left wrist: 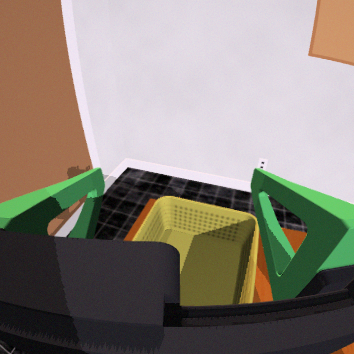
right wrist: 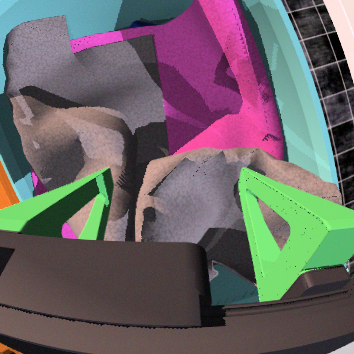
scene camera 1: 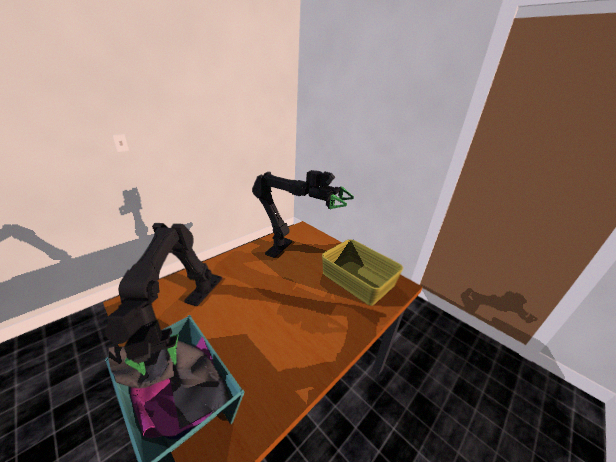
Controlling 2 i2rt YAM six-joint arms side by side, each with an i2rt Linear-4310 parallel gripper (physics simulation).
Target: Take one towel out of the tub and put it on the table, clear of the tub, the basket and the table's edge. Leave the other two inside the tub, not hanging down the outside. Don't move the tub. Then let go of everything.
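The teal tub is at the bottom left in scene camera 1. A grey-brown towel lies crumpled in it, partly over a magenta towel. A small dark blue patch shows beside them in the right wrist view; most of what it belongs to is hidden. My right gripper is open and empty, pointing down low over the grey-brown towel, whose raised folds lie below and between the fingers. My left gripper is open and empty in the air, above and behind the yellow basket.
The yellow basket stands near the right end of the wooden table in scene camera 1, close to the edge. The tub stands at the table's other end. Walls run behind the arms and beyond the basket.
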